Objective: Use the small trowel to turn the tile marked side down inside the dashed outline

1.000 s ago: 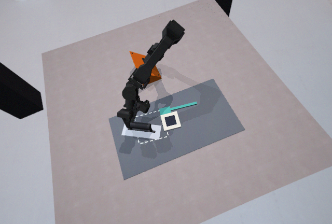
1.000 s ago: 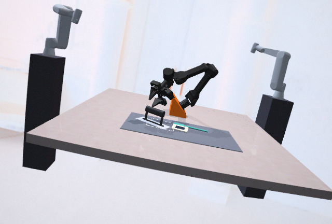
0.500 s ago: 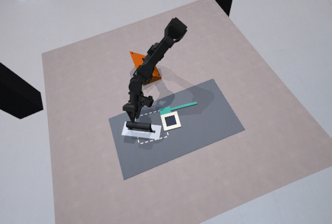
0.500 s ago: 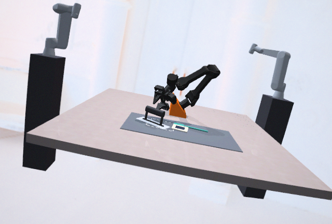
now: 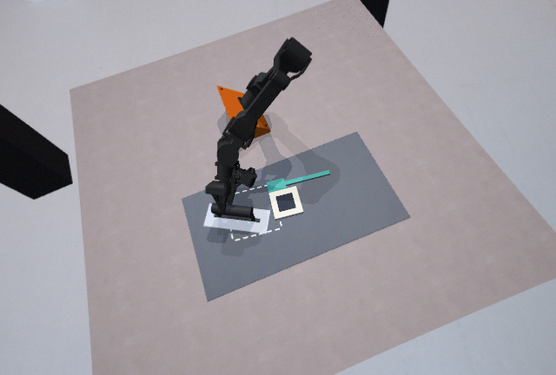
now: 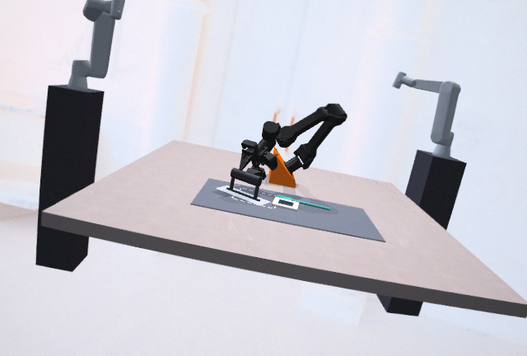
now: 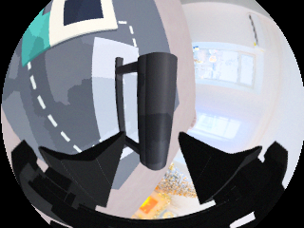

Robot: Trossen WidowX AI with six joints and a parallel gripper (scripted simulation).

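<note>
The grey mat lies 180 mm to the left of my gripper tip, 90 mm below it and 60 mm ahead of it. From my gripper tip the other things lie so: teal trowel (220 mm to the left, 70 mm below, 20 mm behind); tile (170 mm to the left, 70 mm below, 40 mm ahead).
</note>
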